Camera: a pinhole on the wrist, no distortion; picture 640 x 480 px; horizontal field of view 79.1 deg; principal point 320.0 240.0 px. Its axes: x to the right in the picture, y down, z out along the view. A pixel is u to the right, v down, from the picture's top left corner.
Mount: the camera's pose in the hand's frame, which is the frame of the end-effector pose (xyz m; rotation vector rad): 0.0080 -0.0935 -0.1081 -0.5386 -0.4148 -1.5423
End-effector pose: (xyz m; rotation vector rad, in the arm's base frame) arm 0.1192 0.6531 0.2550 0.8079 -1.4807 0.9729
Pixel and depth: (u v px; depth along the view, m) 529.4 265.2 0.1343
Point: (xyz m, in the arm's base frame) 0.1666 0.5827 0.2915
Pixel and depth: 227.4 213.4 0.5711
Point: -0.3125 0.5423 0.2167
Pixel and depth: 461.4 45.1 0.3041
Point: 0.0484 0.4531 0.1314
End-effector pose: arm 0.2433 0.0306 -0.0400 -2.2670 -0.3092 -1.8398
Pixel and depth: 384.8 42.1 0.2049
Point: 0.3079 0.0531 -0.1354
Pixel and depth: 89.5 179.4 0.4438
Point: 0.4500 -0.3013 -0.0967
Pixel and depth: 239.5 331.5 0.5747
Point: 0.6424 -0.1918 0.0797
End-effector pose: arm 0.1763 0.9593 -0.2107 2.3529 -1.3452 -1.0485
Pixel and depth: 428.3 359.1 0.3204
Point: 0.0759 0.8726 -0.4094
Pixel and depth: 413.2 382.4 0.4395
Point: -0.0048 0.7990 -0.4900
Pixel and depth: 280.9 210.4 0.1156
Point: 0.2041 0.9592 -0.2100
